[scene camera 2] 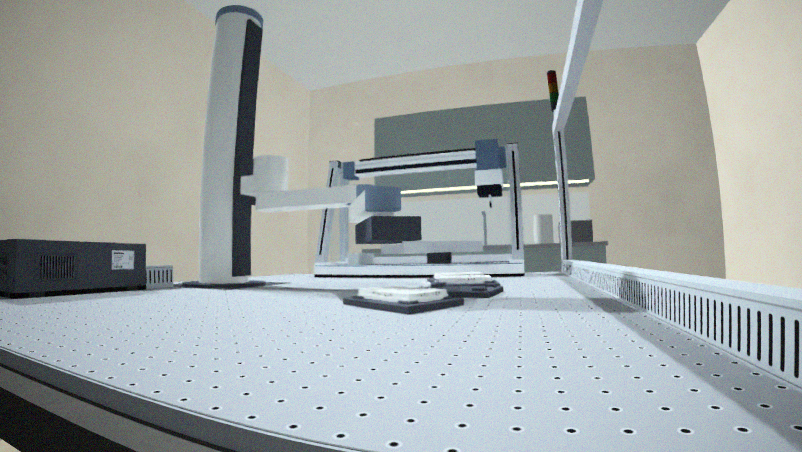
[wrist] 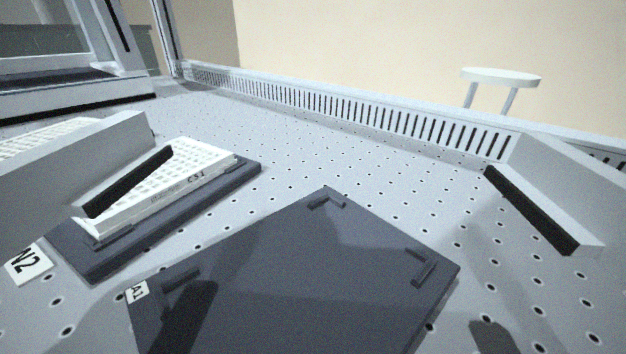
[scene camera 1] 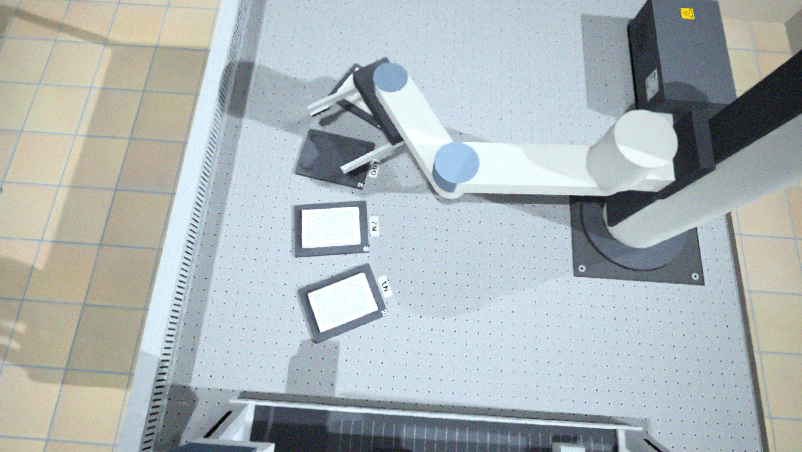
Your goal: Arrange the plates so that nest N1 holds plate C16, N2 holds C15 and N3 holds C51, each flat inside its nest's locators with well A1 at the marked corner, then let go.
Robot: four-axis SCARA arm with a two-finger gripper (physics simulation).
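Places are measured from the arm's base along level axes (x ahead, y left, z up), in millimetres.
Pixels of known places: gripper, fingertip midpoint: (scene camera 2: 462, 247) (wrist: 324, 142) (scene camera 1: 325, 139); arm's base, origin of the base link: (scene camera 1: 630, 219).
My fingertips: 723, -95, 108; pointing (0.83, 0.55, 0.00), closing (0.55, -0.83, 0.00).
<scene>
For each thing: its top centre in the pictures, then the offset to it from my fingertips, as dx, dy, dz. "*": a spot on its surface instead.
- OUT nest, middle of its top: (wrist: 304, 272) (scene camera 2: 457, 285) (scene camera 1: 334, 156) -12, +1, -78
- white plate marked C51, middle of its top: (wrist: 150, 167) (scene camera 1: 330, 226) (scene camera 2: 464, 276) -23, +175, -69
- white plate, middle of its top: (wrist: 52, 136) (scene camera 1: 342, 301) (scene camera 2: 458, 273) -67, +338, -69
- nest N1, surface spot: (scene camera 1: 308, 314) * +3, +370, -84
- third plate, middle of its top: (scene camera 2: 401, 289) (scene camera 1: 367, 91) -75, -177, -69
- nest N3, middle of its top: (scene camera 2: 401, 295) (scene camera 1: 368, 93) -75, -177, -80
My gripper (scene camera 1: 327, 140) (wrist: 324, 142) is open and empty; its fingers spread above the OUT nest and nest N3. The OUT nest (scene camera 1: 328, 154) (wrist: 300, 250) is dark, with no plate on it and an A1 mark at one corner. A white plate marked C51 (scene camera 1: 330, 227) (wrist: 200, 160) lies on nest N2 (scene camera 1: 297, 238) (wrist: 72, 247). Another white plate (scene camera 1: 343, 301) (wrist: 30, 137) lies on nest N1 (scene camera 1: 308, 314); its mark is not readable. A third plate (scene camera 1: 360, 103) (scene camera 2: 401, 294) lies on nest N3 (scene camera 2: 409, 306), partly hidden by the gripper in scene camera 1.
The arm's column (scene camera 1: 668, 224) (scene camera 2: 224, 140) stands on a dark base plate. A dark box (scene camera 1: 685, 61) (scene camera 2: 73, 266) stands beside it. A gantry frame (scene camera 1: 449, 415) (scene camera 2: 516, 213) stands past nest N1. A slotted rail (scene camera 1: 185, 241) (scene camera 2: 702, 306) (wrist: 320, 97) runs along the table edge.
</scene>
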